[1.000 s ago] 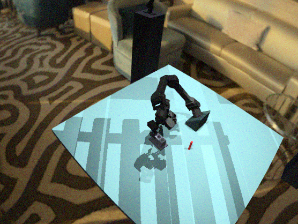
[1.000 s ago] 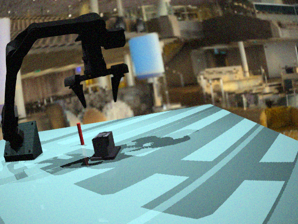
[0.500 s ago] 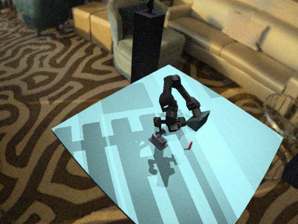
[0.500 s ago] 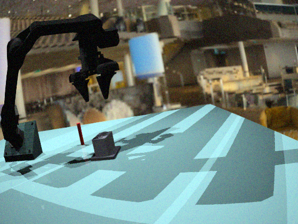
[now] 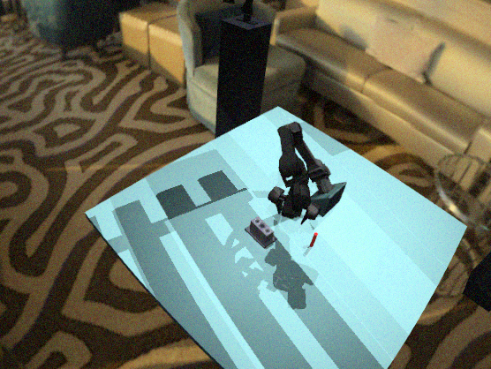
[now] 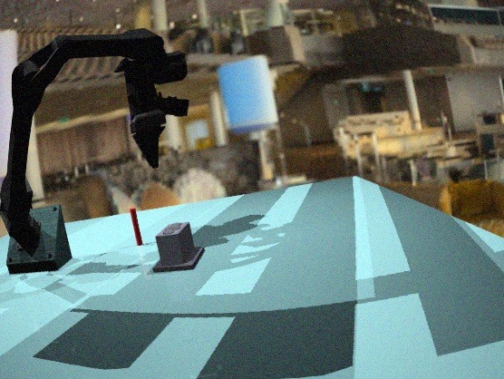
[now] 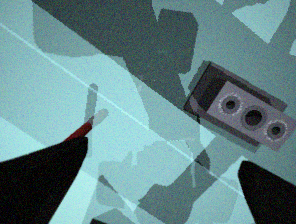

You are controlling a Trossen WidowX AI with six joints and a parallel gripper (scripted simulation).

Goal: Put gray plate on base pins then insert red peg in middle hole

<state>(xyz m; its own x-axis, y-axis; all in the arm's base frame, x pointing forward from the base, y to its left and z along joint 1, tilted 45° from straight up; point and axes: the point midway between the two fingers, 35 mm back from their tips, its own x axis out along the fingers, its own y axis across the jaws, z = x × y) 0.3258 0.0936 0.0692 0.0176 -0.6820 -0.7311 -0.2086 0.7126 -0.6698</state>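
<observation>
Right now my gripper tip is 120 mm above the red peg, 90 mm to the right of it and 80 mm past it. Also, from my gripper tip: gray plate: 120 mm below, 100 mm to the right, 30 mm ahead; flat base: 150 mm below, 100 mm to the right, 30 mm ahead.
</observation>
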